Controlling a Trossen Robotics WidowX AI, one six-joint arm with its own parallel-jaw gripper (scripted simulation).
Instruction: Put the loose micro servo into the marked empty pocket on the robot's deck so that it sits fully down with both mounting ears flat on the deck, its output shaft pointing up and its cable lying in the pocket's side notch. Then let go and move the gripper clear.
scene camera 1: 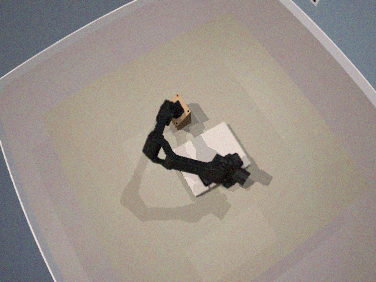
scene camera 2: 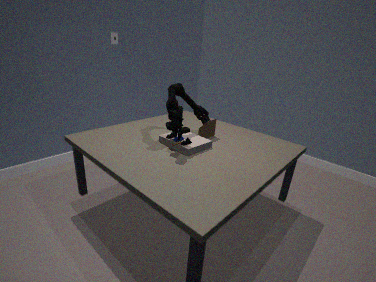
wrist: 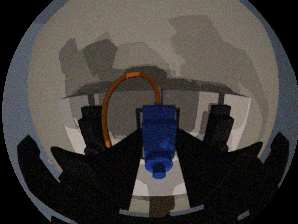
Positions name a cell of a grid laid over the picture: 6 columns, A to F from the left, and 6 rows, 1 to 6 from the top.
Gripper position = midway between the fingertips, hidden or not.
In view: my gripper (wrist: D4), a blue micro servo (wrist: D4) and a white deck (scene camera 1: D3).
The white deck also shows in the wrist view (wrist: D5).
